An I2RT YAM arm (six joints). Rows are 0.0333 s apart.
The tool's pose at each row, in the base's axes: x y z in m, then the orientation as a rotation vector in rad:
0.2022, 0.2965, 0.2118, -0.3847, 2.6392, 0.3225
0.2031, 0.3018, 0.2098, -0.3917, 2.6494, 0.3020
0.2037, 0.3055, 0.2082, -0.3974, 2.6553, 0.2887
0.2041, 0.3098, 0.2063, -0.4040, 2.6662, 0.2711
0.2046, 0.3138, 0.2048, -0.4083, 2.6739, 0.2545
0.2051, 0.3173, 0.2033, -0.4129, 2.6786, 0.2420
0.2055, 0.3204, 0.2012, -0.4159, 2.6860, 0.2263
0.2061, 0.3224, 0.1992, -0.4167, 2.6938, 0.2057
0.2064, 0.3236, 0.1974, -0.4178, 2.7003, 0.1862
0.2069, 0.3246, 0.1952, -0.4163, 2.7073, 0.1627
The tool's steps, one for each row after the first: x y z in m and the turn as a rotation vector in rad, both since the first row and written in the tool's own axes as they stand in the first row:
-0.0010, 0.0043, 0.0036, 0.0129, 0.0114, -0.0063
-0.0015, 0.0073, 0.0063, 0.0210, 0.0185, -0.0113
-0.0019, 0.0109, 0.0094, 0.0318, 0.0307, -0.0166
-0.0025, 0.0143, 0.0120, 0.0423, 0.0394, -0.0208
-0.0030, 0.0171, 0.0145, 0.0500, 0.0452, -0.0250
-0.0030, 0.0196, 0.0174, 0.0601, 0.0535, -0.0282
-0.0030, 0.0209, 0.0200, 0.0739, 0.0620, -0.0306
-0.0027, 0.0216, 0.0220, 0.0869, 0.0693, -0.0333
-0.0024, 0.0221, 0.0244, 0.1031, 0.0769, -0.0348

